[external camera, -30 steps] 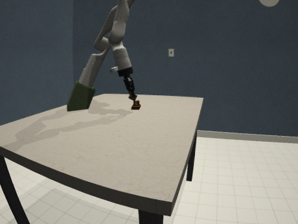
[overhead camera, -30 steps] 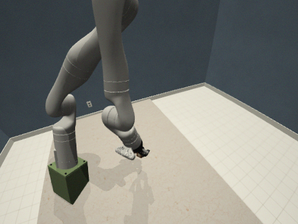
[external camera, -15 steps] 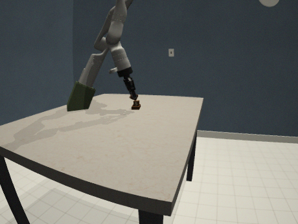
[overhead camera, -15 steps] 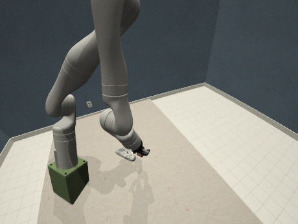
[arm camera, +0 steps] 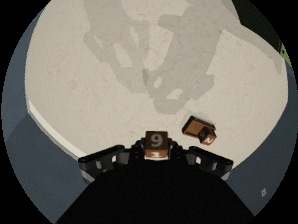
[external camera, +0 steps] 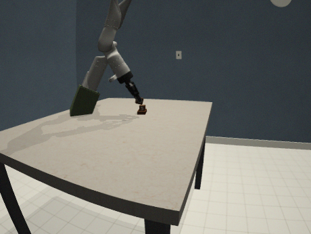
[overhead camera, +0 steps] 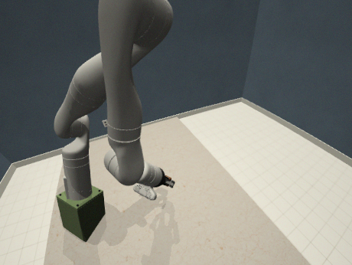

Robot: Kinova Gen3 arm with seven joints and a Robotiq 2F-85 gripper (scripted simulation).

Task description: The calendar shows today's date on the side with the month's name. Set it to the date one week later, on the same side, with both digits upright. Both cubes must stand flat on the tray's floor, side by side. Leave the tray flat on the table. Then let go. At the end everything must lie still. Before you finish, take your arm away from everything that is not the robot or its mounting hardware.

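My hand is 1 cm above the brown digit cube. The rest, counted from my hand: brown calendar tray (11 cm to the left, 9 cm below, 4 cm behind).
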